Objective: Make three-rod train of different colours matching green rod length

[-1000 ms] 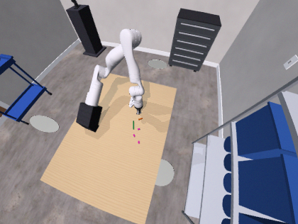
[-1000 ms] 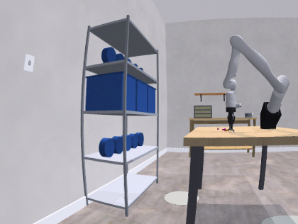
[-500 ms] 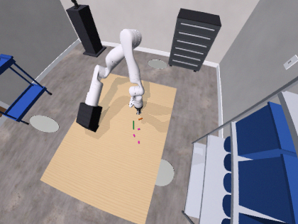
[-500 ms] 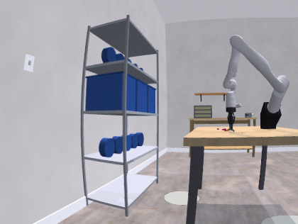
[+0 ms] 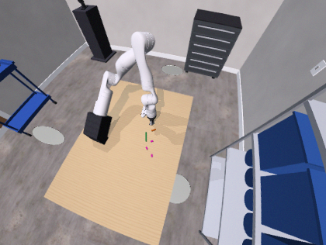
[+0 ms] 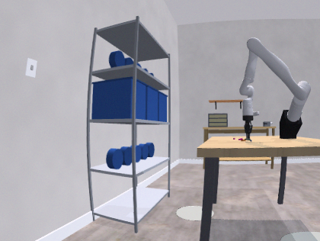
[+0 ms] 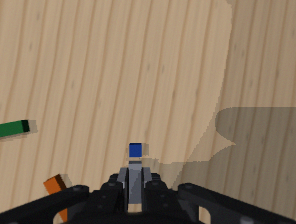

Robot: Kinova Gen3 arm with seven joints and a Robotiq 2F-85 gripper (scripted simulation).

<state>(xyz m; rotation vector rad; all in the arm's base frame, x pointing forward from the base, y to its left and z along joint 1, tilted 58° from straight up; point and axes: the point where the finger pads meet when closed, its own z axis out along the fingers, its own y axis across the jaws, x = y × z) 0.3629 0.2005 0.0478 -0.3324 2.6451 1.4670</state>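
Now: hand 3 cm above the small blue rod, 2 cm past it and 1 cm to the left of it. The rest, counted from my hand: grey rod 1 cm below; green rod 13 cm to the right, 3 cm below; orange rod 5 cm to the right, 3 cm below, 3 cm ahead.
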